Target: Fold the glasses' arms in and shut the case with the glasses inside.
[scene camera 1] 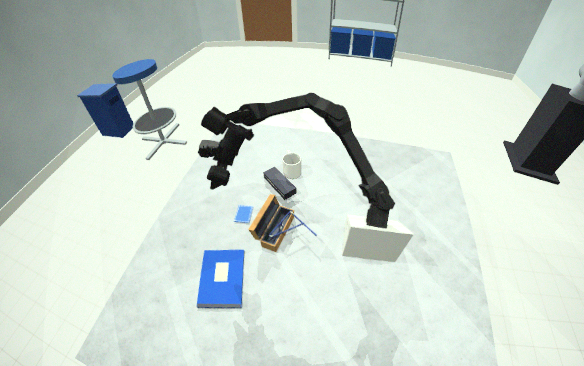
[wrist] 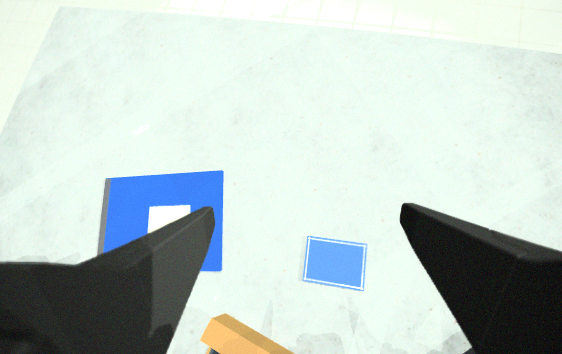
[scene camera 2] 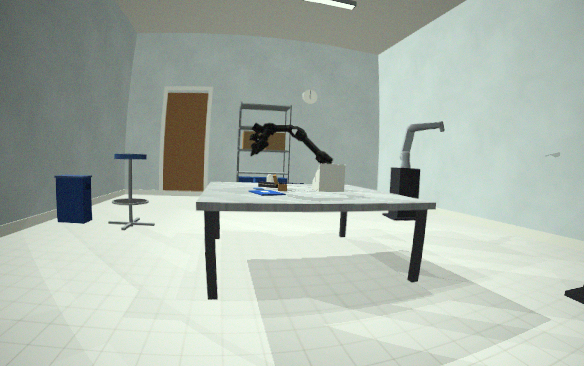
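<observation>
The orange-brown case stands open on the table, its dark-lined lid tilted up on the left; in the wrist view a corner of the lid shows at the bottom edge. The blue glasses rest with their front in the case base. Their thin arms stick out over the right rim and cross beyond it. The glasses do not show in the wrist view. My gripper is open and empty, high above the table, left of and behind the case in scene camera 1.
A blue book and a small blue card lie left of the case. A dark box and a white mug stand behind it. A white block stands under the arm's base at the right.
</observation>
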